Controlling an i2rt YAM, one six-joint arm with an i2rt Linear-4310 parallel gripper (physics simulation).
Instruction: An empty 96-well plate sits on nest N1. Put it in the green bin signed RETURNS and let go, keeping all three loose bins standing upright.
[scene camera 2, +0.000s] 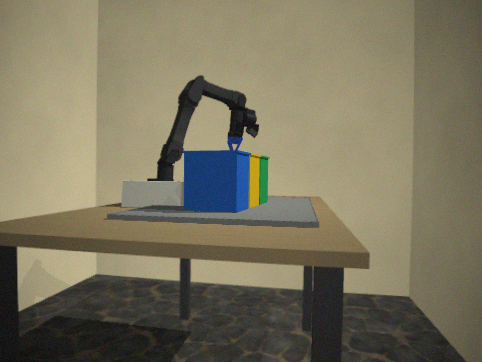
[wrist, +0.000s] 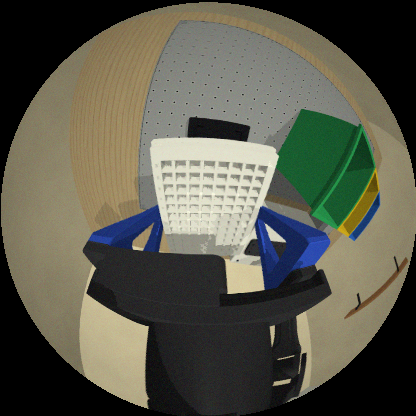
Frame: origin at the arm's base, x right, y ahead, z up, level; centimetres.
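Where they show: gripper, fingertip midpoint: (wrist: 208, 209); arm's base at its link origin: (scene camera 2: 164, 183) (wrist: 274, 248).
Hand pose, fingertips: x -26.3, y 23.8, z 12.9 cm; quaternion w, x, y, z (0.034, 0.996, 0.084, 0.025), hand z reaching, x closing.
Things, the pixels of their top centre, and the offset from my fingertips. Level surfaces: height alone.
- white 96-well plate at its top centre: (wrist: 209, 223) dx +0.0, dy +0.0, dz +1.7 cm
- black nest at its top centre: (wrist: 214, 157) dx +2.2, dy -1.4, dz -18.2 cm
- green bin at its top centre: (wrist: 353, 185) (scene camera 2: 243, 156) dx +23.7, dy +6.9, dz -1.8 cm
- yellow bin at its top centre: (wrist: 362, 207) (scene camera 2: 231, 154) dx +36.6, dy +4.1, dz -1.8 cm
- blue bin at its top centre: (scene camera 2: 217, 151) (wrist: 366, 218) dx +49.6, dy +1.4, dz -1.8 cm
- grey perforated board at its surface level: dz -19.8 cm
- wooden table at its surface level: dz -21.1 cm
The white 96-well plate (wrist: 212, 152) is between the blue fingers of my gripper (scene camera 2: 234, 145) (wrist: 208, 209), which is shut on its two sides. The plate is raised above the black nest (wrist: 219, 129), whose far part shows beyond the plate's edge. In scene camera 2 the plate is hidden behind the bins. The green bin (scene camera 2: 264, 181) (wrist: 320, 155) stands upright to the right of the plate in the wrist view; its sign does not show. The yellow bin (scene camera 2: 254, 181) (wrist: 362, 206) and the blue bin (scene camera 2: 210, 181) (wrist: 368, 222) stand upright in a row with it.
The bins stand on a grey perforated board (scene camera 2: 290, 215) (wrist: 215, 65) on the wooden table (scene camera 2: 200, 242) (wrist: 110, 100). A white block (scene camera 2: 150, 194) is under the arm's base. A brown strip with dark pegs (wrist: 382, 288) shows at the right of the wrist view.
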